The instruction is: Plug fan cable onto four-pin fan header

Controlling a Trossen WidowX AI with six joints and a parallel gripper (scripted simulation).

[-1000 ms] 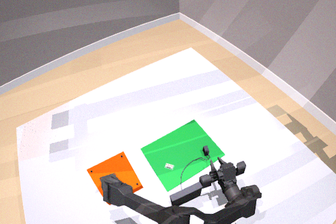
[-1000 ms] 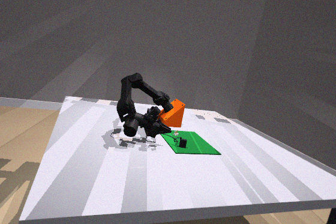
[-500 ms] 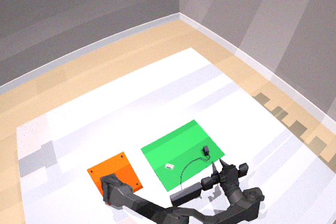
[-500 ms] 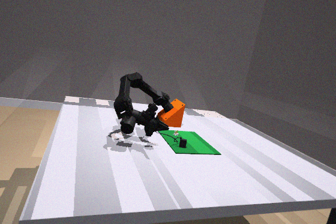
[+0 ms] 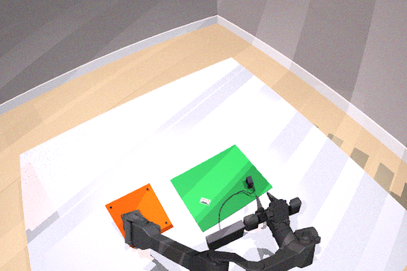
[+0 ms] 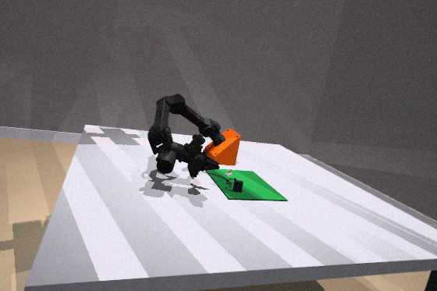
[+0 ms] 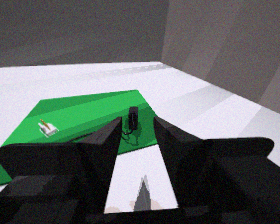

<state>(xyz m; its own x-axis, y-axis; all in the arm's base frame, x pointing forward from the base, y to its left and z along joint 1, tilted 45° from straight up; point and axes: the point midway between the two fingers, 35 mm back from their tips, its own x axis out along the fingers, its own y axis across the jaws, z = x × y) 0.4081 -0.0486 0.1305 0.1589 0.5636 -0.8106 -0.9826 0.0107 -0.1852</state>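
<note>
Right now the dark plug is 8 cm to the left of my gripper tip, 7 cm below it and 1 cm ahead of it. From my gripper tip the other things lie so: dark fan block: 17 cm behind, 6 cm to the right, 3 cm below; green board: 14 cm to the left, 10 cm below, 8 cm behind.
</note>
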